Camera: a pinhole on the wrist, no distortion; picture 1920 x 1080 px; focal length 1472.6 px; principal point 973.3 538.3 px. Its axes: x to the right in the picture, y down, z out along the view. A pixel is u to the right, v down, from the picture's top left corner.
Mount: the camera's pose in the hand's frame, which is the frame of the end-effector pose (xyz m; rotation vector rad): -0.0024 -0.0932 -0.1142 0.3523 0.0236 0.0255
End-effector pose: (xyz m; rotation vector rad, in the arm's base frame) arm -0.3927 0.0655 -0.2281 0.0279 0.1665 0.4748
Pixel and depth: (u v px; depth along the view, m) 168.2 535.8 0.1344
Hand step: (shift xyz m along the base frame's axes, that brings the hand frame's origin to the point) 0.0032 -0.1590 0.0148
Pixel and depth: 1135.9 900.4 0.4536
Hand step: 0.1735 -0.0969 0.3259
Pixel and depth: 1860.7 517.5 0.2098
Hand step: 0.2014 -0.0861 0.0475
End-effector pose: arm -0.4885 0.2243 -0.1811 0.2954 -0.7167 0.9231
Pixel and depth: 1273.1 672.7 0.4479
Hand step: 0.0683 -0.2245 0.3147
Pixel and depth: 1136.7 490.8 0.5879
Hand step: 0.0968 -0.3569 0.3890
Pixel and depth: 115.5 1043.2 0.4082
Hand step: -0.1430 -0.3757 0.0865
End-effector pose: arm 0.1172 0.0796 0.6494 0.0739 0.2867 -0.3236
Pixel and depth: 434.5 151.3 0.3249
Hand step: -0.1504 -0.2588 0.1808
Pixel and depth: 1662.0 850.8 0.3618
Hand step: 0.1794 -0.2155 0.1836
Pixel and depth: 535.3 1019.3 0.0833
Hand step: -0.0615 -0.0811 -0.0202
